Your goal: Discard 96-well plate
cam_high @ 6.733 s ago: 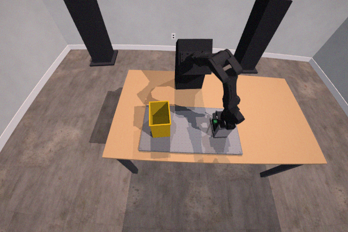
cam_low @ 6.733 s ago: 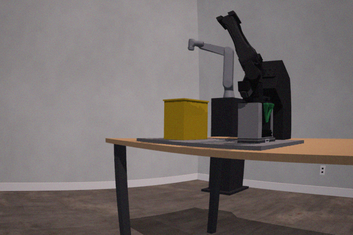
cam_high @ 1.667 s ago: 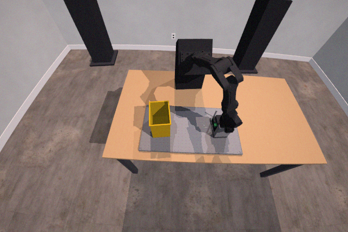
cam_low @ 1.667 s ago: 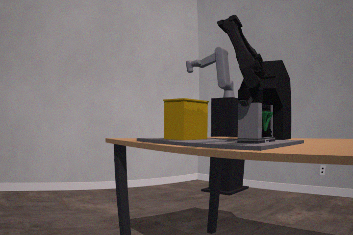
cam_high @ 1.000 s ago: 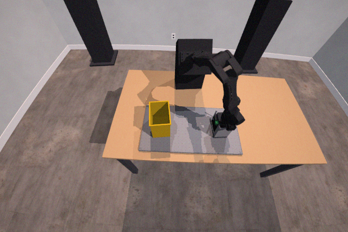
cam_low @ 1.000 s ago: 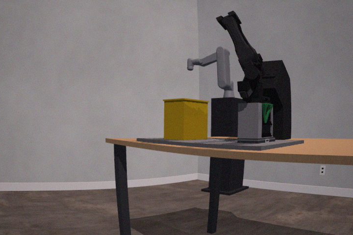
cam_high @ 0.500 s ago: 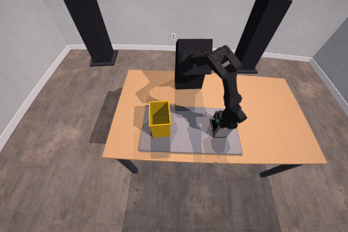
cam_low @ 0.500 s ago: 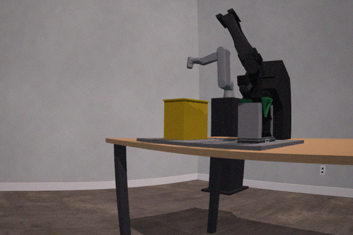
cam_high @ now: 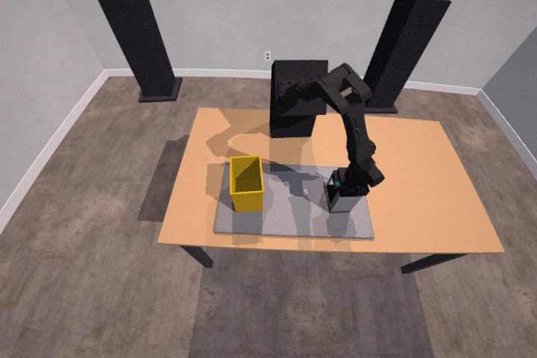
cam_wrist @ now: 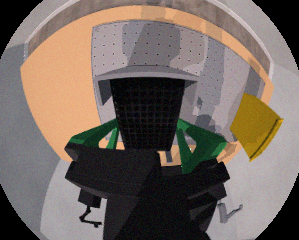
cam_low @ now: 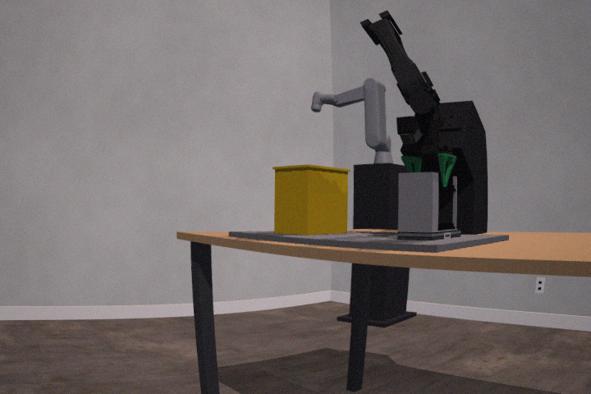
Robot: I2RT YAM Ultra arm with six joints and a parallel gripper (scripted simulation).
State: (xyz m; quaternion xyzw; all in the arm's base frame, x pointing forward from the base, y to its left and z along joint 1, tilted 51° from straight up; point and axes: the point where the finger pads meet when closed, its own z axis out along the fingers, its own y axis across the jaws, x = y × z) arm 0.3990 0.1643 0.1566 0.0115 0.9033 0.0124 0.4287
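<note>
The yellow plastics bin W1 is 420 mm to the right of my hand, 40 mm below it and 40 mm behind it.
</note>
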